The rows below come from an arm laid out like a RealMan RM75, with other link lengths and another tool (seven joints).
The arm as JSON. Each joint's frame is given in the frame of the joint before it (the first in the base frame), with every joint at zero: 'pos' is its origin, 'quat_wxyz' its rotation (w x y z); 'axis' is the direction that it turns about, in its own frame. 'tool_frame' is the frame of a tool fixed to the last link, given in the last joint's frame.
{
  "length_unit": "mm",
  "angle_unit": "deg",
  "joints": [
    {
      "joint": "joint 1",
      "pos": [
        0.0,
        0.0,
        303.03
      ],
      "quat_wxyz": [
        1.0,
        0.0,
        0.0,
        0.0
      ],
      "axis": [
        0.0,
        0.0,
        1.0
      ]
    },
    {
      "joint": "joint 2",
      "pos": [
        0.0,
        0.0,
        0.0
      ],
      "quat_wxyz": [
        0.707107,
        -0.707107,
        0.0,
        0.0
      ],
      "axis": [
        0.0,
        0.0,
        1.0
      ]
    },
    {
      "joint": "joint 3",
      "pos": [
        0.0,
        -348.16,
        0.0
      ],
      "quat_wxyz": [
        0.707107,
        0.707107,
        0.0,
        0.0
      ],
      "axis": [
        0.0,
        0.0,
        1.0
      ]
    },
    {
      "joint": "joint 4",
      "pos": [
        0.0,
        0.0,
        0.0
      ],
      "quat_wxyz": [
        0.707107,
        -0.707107,
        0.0,
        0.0
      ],
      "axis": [
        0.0,
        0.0,
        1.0
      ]
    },
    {
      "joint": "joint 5",
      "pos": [
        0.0,
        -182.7,
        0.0
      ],
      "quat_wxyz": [
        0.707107,
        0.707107,
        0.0,
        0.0
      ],
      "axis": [
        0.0,
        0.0,
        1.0
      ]
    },
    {
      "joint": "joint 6",
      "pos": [
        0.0,
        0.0,
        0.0
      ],
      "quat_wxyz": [
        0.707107,
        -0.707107,
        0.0,
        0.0
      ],
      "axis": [
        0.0,
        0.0,
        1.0
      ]
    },
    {
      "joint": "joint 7",
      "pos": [
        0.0,
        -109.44,
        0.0
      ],
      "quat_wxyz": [
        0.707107,
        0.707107,
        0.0,
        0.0
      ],
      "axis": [
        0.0,
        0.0,
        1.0
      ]
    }
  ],
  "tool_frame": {
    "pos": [
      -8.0,
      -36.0,
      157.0
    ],
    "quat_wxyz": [
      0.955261,
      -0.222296,
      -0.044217,
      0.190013
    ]
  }
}
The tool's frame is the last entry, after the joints.
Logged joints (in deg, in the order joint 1, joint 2, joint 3, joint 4, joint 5, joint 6, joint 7), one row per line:
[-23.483, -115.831, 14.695, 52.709, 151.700, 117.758, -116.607]
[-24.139, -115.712, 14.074, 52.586, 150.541, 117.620, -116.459]
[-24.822, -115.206, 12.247, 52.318, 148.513, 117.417, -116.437]
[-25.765, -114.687, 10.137, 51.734, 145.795, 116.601, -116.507]
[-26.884, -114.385, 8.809, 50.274, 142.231, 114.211, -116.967]
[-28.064, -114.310, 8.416, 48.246, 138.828, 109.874, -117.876]
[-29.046, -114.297, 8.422, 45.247, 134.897, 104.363, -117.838]
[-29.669, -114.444, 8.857, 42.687, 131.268, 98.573, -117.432]
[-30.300, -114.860, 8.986, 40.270, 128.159, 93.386, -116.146]
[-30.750, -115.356, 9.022, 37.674, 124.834, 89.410, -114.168]
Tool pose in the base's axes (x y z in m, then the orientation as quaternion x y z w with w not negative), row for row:
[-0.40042, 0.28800, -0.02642, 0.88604, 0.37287, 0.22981, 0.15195]
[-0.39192, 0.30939, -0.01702, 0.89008, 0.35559, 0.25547, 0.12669]
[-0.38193, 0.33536, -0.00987, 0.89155, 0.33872, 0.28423, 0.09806]
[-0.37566, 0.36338, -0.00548, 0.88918, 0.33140, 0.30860, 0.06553]
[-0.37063, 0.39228, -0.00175, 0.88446, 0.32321, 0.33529, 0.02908]
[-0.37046, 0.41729, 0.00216, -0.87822, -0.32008, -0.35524, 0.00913]
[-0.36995, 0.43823, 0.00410, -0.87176, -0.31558, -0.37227, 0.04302]
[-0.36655, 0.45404, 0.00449, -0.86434, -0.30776, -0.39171, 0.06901]
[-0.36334, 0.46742, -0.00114, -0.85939, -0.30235, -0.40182, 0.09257]
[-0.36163, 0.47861, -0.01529, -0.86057, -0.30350, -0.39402, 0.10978]
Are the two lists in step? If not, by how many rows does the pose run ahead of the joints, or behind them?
The pose runs 2 rows ahead of the joints: the pose in row i belongs to the joints in row i + 2.
